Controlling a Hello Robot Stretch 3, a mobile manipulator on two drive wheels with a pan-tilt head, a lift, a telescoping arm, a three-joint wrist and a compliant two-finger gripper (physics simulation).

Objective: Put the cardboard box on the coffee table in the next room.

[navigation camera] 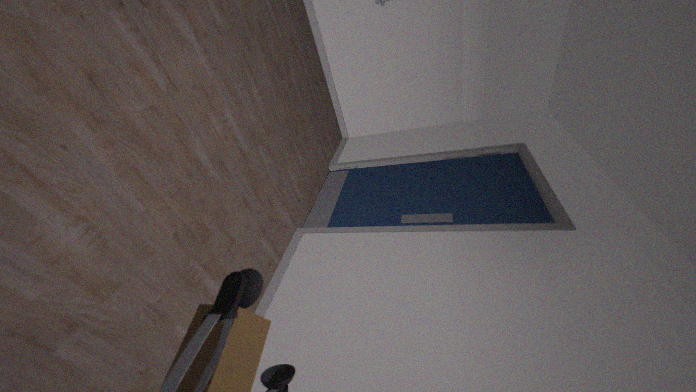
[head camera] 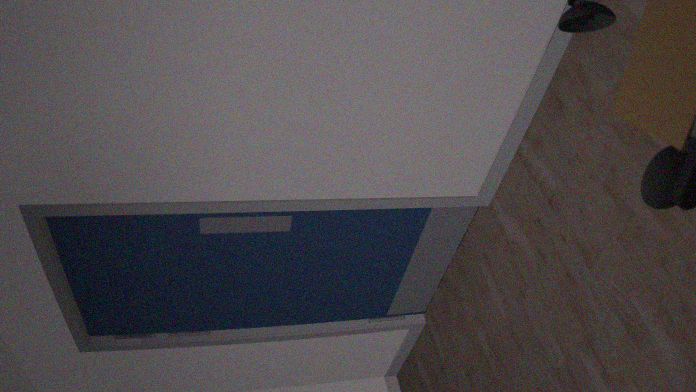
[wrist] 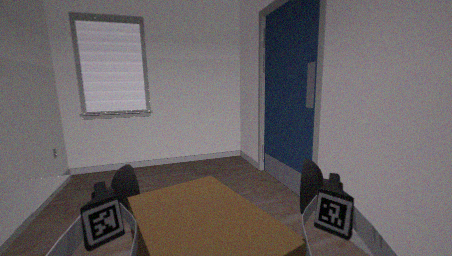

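Observation:
The cardboard box [head camera: 655, 65] [navigation camera: 242, 350] [wrist: 215, 220] is plain orange-brown. It sits between the two dark rounded fingertips of my gripper [head camera: 626, 97] [navigation camera: 261, 331] [wrist: 218, 186], which is shut on it. The box is held up above the floor, low in the middle of the wrist view, with its near end cut off. In the head camera it is at the upper right edge, in the navigation camera at the lower left. A coffee table cannot be made out for certain. A pale surface with a grey edge [wrist: 25, 205] is at the left of the wrist view; what it is, I cannot tell.
A closed blue door [head camera: 240, 275] [navigation camera: 435, 192] [wrist: 290, 85] with a pale plate stands in a grey frame on the right in the wrist view. A wall [wrist: 390, 100] runs right of it. A window [wrist: 112, 65] is in the far wall. Wood floor [head camera: 575, 275] [navigation camera: 150, 150] lies below.

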